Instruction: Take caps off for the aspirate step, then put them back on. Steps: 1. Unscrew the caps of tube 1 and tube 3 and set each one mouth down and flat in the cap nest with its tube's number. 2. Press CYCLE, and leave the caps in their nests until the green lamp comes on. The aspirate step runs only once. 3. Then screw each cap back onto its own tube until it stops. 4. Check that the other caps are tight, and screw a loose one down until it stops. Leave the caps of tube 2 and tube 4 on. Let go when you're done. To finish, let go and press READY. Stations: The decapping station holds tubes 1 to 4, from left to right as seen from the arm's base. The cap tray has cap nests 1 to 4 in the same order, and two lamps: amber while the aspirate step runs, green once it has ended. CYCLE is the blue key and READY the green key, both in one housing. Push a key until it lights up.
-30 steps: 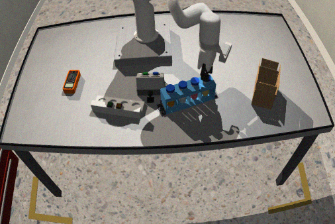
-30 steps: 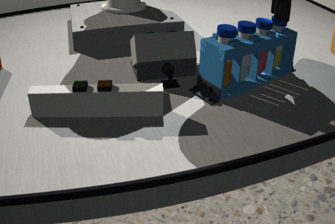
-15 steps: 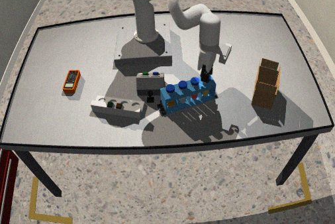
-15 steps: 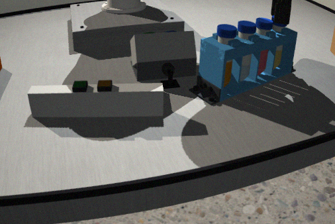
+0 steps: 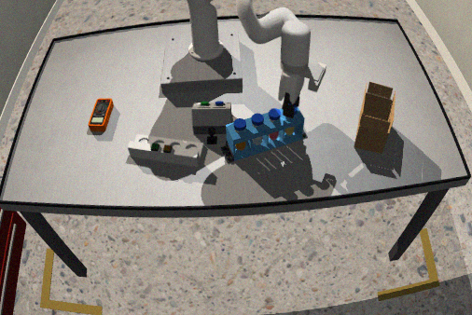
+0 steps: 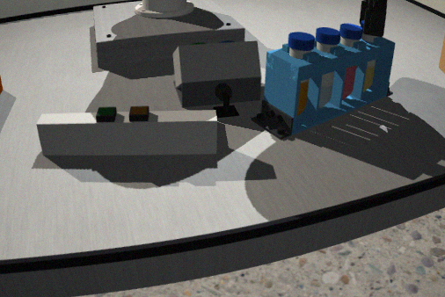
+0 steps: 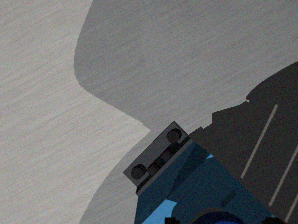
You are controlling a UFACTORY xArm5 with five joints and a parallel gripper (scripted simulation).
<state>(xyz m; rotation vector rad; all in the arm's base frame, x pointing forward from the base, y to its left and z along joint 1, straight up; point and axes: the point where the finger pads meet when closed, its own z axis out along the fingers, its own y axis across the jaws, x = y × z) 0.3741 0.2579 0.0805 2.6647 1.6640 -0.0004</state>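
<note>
Now: the blue cap 50 mm to the right of my hand, 20 mm below it and 20 mm ahead of it. Round my hand: blue key (210 mm to the right, 80 mm behind, 60 mm below); then green key (250 mm to the right, 80 mm behind, 60 mm below); then grey key housing (230 mm to the right, 80 mm below, 60 mm behind).
</note>
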